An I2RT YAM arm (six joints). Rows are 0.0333 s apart.
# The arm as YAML. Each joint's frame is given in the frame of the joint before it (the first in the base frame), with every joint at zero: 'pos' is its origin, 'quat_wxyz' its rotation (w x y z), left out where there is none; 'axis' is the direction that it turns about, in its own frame. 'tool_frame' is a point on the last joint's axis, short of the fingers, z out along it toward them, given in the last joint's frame.
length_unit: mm
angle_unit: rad
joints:
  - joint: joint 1
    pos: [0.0, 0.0, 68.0]
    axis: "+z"
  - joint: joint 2
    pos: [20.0, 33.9, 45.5]
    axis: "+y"
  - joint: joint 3
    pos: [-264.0, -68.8, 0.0]
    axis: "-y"
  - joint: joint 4
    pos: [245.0, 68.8, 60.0]
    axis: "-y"
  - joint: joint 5
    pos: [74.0, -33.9, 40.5]
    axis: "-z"
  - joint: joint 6
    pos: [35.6, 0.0, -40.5]
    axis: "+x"
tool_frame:
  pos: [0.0, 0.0, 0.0]
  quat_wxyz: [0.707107, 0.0, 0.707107, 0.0]
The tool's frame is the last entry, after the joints.
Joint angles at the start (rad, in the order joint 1, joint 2, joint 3, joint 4, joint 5, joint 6):
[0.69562 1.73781 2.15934 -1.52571 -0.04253 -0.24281]
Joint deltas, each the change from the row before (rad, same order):
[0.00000 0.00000 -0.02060 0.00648 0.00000 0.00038]
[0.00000 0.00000 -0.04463 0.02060 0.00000 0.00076]
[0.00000 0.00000 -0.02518 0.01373 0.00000 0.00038]
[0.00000 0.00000 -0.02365 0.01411 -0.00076 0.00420]
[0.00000 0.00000 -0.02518 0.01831 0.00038 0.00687]
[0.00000 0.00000 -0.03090 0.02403 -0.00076 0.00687]
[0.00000 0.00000 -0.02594 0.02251 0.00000 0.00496]
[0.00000 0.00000 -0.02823 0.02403 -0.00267 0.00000]
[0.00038 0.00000 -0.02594 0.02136 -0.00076 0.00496]
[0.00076 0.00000 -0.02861 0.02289 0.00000 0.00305]
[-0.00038 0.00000 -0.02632 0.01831 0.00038 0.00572]
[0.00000 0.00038 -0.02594 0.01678 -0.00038 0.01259]
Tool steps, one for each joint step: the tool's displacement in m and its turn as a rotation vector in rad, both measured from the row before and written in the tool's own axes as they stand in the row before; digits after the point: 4 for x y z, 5 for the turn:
[0.0006 -0.0001 0.0051 -0.00339 0.01369 0.00098]
[0.0009 -0.0003 0.0111 -0.00575 0.02331 0.00178]
[0.0003 -0.0002 0.0063 -0.00274 0.01111 0.00087]
[0.0002 -0.0002 0.0059 -0.00300 0.00908 0.00461]
[0.0000 -0.0003 0.0063 -0.00122 0.00677 0.00717]
[0.0000 -0.0003 0.0077 -0.00228 0.00652 0.00717]
[-0.0001 -0.0003 0.0065 -0.00075 0.00334 0.00511]
[0.0001 -0.0002 0.0071 -0.00352 0.00352 0.00019]
[0.0003 -0.0001 0.0065 -0.00187 0.00429 0.00482]
[0.0005 0.0000 0.0072 -0.00148 0.00556 0.00261]
[0.0010 -0.0003 0.0066 -0.00114 0.00792 0.00645]
[0.0012 -0.0001 0.0067 -0.00225 0.00927 0.01304]

